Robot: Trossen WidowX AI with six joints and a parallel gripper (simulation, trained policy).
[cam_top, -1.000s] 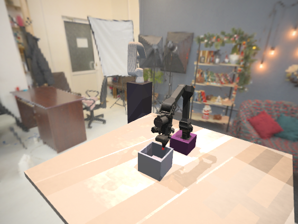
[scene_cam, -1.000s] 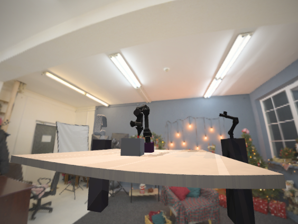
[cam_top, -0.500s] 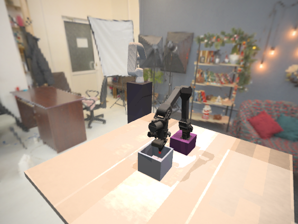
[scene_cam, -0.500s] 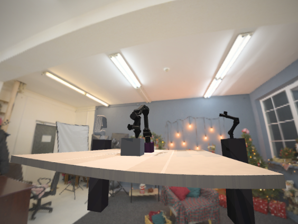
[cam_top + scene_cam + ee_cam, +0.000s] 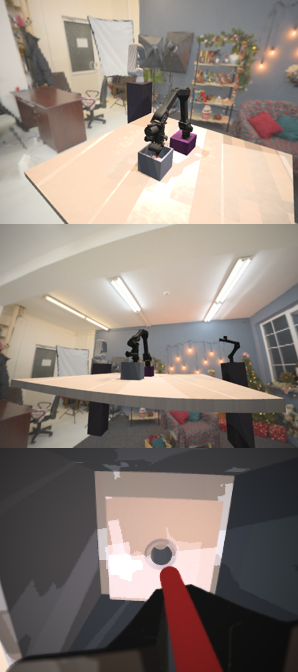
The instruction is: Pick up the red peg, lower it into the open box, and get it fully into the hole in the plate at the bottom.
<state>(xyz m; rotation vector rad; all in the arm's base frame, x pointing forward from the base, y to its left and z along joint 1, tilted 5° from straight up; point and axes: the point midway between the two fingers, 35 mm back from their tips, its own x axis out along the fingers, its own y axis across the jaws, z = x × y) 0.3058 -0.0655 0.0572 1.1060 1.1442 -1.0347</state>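
Now: gripper tip 2 cm below the red peg.
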